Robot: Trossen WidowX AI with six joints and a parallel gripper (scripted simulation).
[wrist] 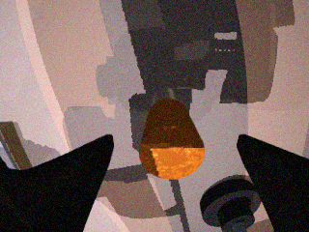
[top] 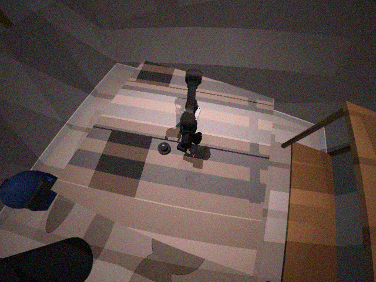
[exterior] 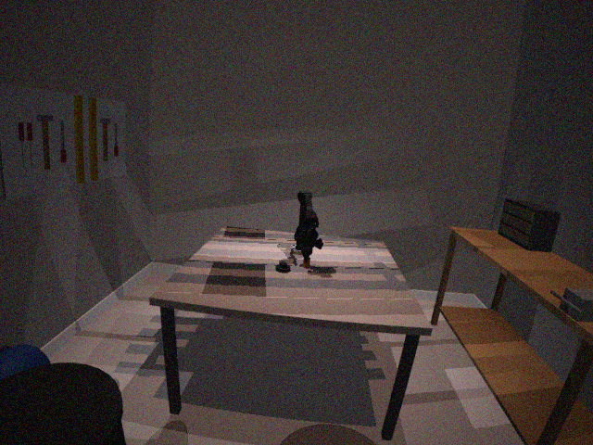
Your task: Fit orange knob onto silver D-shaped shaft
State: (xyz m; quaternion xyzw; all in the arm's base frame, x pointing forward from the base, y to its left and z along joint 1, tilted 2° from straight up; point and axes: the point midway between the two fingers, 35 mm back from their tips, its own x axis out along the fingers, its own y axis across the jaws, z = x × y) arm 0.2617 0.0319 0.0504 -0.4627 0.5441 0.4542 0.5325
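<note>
The orange knob lies right at my gripper tip. Also, from my gripper tip: round dark pedestal: 60 mm ahead, 140 mm to the right, 20 mm below.
</note>
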